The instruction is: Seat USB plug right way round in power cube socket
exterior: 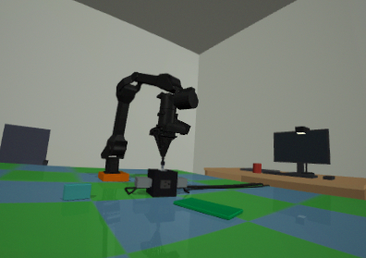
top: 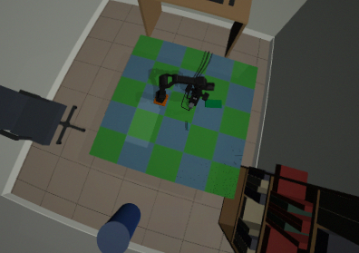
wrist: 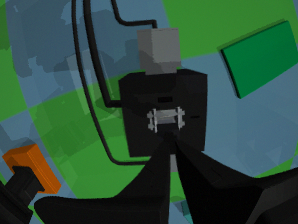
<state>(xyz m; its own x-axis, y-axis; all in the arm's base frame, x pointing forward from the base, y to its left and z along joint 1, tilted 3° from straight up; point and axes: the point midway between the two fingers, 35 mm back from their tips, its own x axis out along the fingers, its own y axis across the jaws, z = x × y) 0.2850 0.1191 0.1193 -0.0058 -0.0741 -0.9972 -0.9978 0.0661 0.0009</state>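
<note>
The usb plug lies 20 mm below my gripper tip. The rest, counted from my gripper tip: flat green block 180 mm ahead, 120 mm below, 50 mm to the left; then teal block 240 mm to the right, 100 mm below, 40 mm ahead.
</note>
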